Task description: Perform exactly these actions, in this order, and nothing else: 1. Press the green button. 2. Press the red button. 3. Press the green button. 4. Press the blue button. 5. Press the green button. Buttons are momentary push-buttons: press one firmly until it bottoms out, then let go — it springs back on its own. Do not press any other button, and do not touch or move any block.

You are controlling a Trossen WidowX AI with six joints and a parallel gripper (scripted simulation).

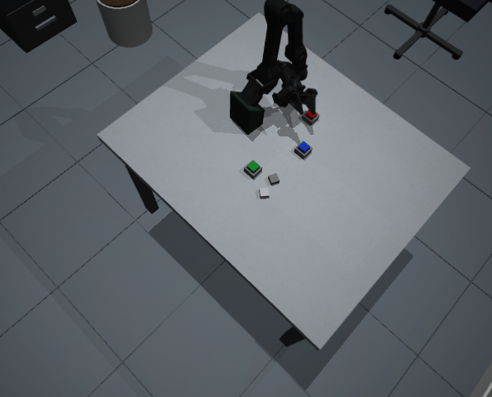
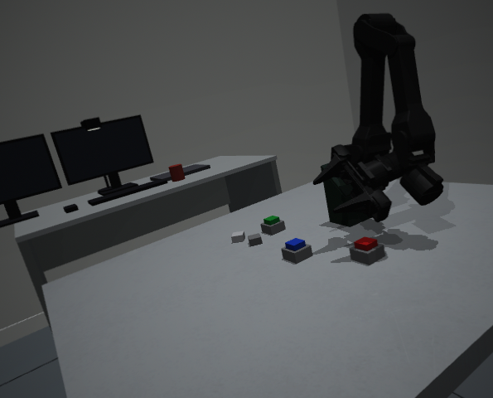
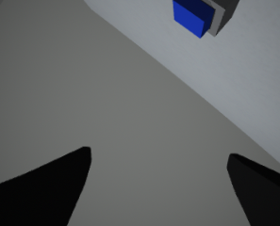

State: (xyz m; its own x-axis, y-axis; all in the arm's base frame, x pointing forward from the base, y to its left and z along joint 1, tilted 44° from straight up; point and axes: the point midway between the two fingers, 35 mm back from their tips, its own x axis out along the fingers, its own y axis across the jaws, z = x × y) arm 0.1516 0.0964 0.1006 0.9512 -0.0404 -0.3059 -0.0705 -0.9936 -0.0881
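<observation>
Right now the green button is 25 cm to the right of my gripper tip and 10 cm below it. From my gripper tip the other things lie so: red button 3 cm behind, 7 cm to the left, 10 cm below; then blue button 6 cm ahead, 5 cm to the right, 10 cm below.
</observation>
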